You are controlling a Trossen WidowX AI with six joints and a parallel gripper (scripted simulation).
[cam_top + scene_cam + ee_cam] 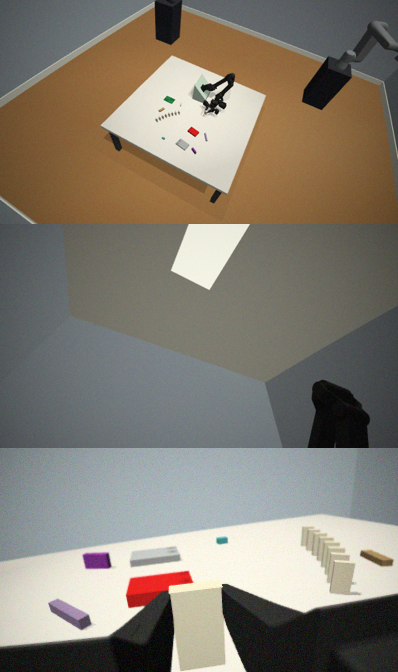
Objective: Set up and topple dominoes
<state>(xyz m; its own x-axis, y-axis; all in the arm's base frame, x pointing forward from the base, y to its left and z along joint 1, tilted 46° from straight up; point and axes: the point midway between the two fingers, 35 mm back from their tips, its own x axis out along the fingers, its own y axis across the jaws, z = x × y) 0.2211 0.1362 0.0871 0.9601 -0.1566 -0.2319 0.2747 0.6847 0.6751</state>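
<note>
The green tile lies 3 cm behind my gripper tip, 43 cm to the right of it and 10 cm below it. Round my gripper tip: purple block 40 cm ahead, 7 cm to the left, 9 cm below; grey slab 38 cm ahead, 5 cm to the right, 10 cm below; red block 21 cm ahead, 2 cm to the right, 9 cm below.
</note>
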